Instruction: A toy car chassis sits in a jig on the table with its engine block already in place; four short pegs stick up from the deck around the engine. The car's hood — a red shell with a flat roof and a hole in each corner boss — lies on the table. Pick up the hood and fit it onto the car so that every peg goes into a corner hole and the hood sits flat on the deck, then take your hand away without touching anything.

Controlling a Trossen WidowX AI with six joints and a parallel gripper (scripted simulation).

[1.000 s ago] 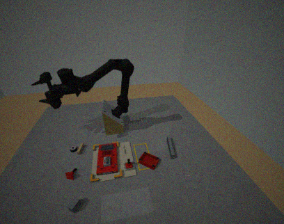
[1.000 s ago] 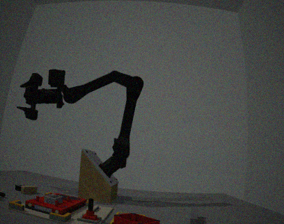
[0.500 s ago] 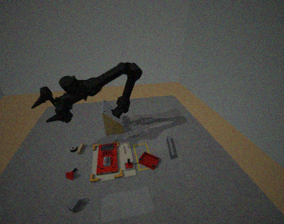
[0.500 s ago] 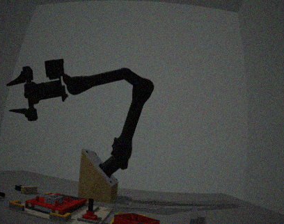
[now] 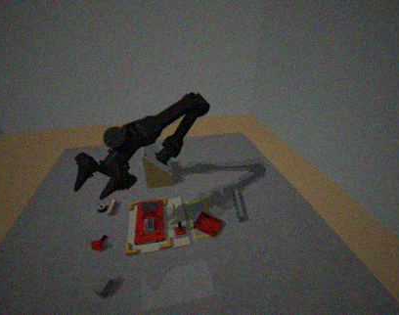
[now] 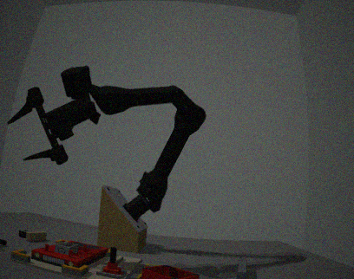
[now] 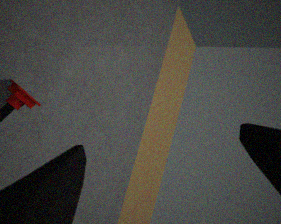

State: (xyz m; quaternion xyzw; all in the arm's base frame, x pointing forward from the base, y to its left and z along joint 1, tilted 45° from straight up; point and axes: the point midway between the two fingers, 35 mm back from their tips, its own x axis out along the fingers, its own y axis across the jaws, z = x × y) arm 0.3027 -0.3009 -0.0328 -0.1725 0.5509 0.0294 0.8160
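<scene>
My gripper tip is 37 cm to the right of the red hood, 24 cm above it and 3 cm short of it. Round my gripper tip: tan block 24 cm below, 18 cm behind, 1 cm to the left; then wheel 24 cm below, 19 cm behind, 4 cm to the right.
</scene>
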